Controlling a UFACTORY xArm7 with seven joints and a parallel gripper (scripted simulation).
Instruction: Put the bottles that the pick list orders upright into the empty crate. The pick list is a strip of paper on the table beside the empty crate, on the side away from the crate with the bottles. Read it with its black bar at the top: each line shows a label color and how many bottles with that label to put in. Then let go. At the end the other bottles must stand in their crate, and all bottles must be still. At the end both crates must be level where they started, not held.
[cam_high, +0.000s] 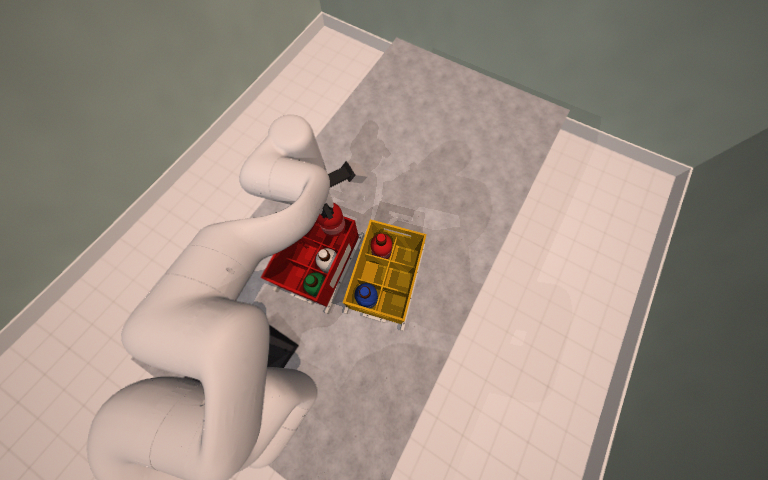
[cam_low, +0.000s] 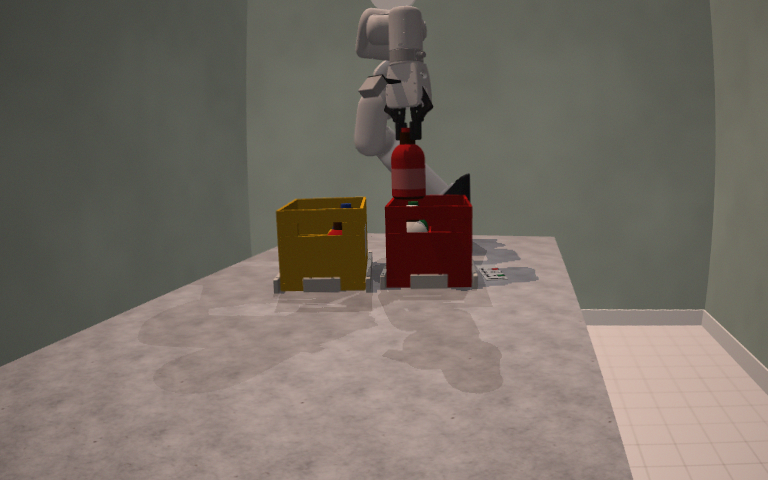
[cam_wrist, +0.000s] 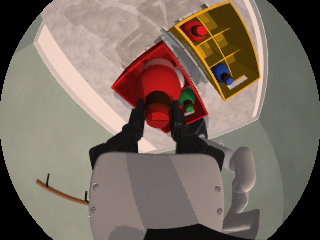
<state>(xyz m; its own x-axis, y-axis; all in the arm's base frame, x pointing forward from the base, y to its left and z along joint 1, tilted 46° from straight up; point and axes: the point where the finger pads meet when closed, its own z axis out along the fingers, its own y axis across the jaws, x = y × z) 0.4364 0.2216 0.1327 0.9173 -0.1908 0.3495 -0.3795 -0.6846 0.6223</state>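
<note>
My hand is 8 cm past the white bottle, 2 cm to the left of it and 25 cm above it. Also, from my hand: green-labelled bottle 17 cm behind, 5 cm to the right, 25 cm below; then red crate 10 cm behind, 2 cm to the left, 25 cm below; then yellow crate 21 cm to the right, 25 cm below.
</note>
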